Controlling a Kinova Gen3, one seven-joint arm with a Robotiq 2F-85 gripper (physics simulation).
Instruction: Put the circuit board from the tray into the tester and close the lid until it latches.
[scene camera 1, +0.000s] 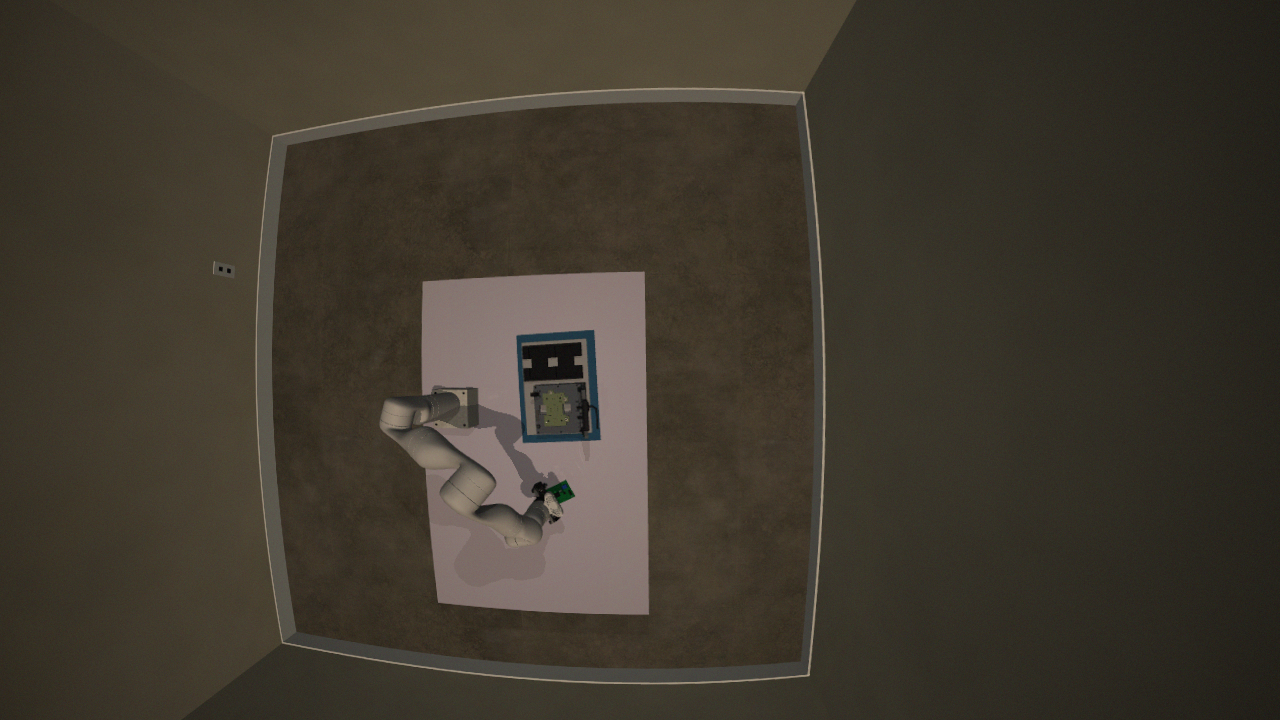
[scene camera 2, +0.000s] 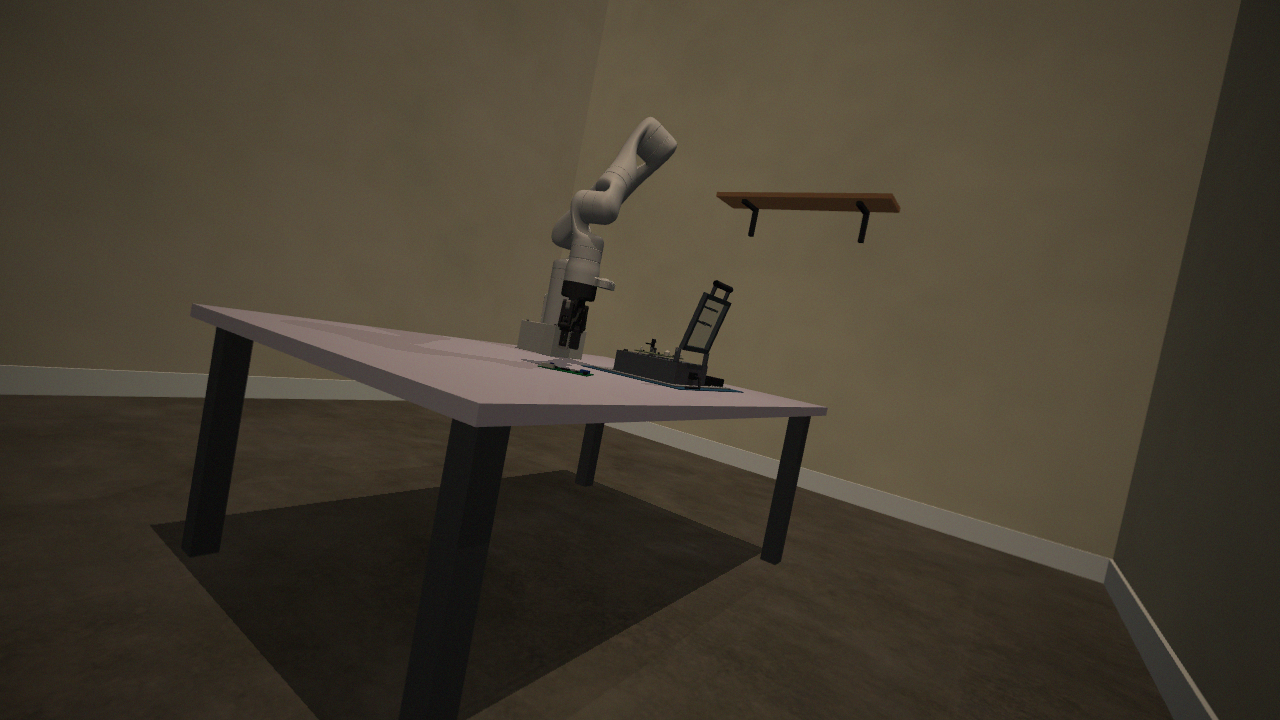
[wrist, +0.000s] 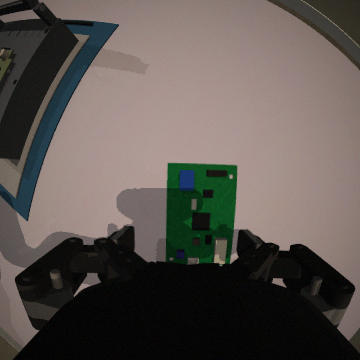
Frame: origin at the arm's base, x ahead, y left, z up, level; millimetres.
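Seen in the pictures: gripper, between the fingertips: (scene camera 2: 568, 349) (wrist: 185, 240); arm's base, origin of its link: (scene camera 1: 449, 404) (scene camera 2: 557, 326).
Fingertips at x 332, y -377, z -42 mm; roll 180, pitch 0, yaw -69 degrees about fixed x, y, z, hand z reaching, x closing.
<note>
Offsets run from my fingertips to a thing's top centre. "spot": to the spot under its first point. Level surfaces: height alone.
The green circuit board {14 mm ahead, 11 mm right, 37 mm down} (scene camera 1: 563, 489) (scene camera 2: 566, 368) (wrist: 217, 201) lies flat on the table, outside the blue-edged mat. My gripper (scene camera 1: 547, 504) (scene camera 2: 569, 344) (wrist: 185, 240) is open and empty, a little above the board. In the wrist view the near part of the board shows between the fingers, and its near end is hidden by the gripper body. The grey tester (scene camera 1: 541, 428) (scene camera 2: 657, 365) (wrist: 42, 92) stands on the mat with a yellow-green nest {22 mm up} (scene camera 1: 555, 409) on top. Its lid (scene camera 2: 694, 319) stands raised, tilted back. No tray can be told for certain.
The blue-edged mat (scene camera 1: 520, 385) (wrist: 65, 107) also bears a black panel {spot: 7 mm ahead, 537 mm left, 29 mm down} (scene camera 1: 537, 351) with pale squares, beside the tester. The robot base (scene camera 1: 469, 407) stands near the edge of the table (scene camera 1: 474, 313) (scene camera 2: 402, 380). A wooden shelf (scene camera 2: 805, 201) hangs on the wall.
</note>
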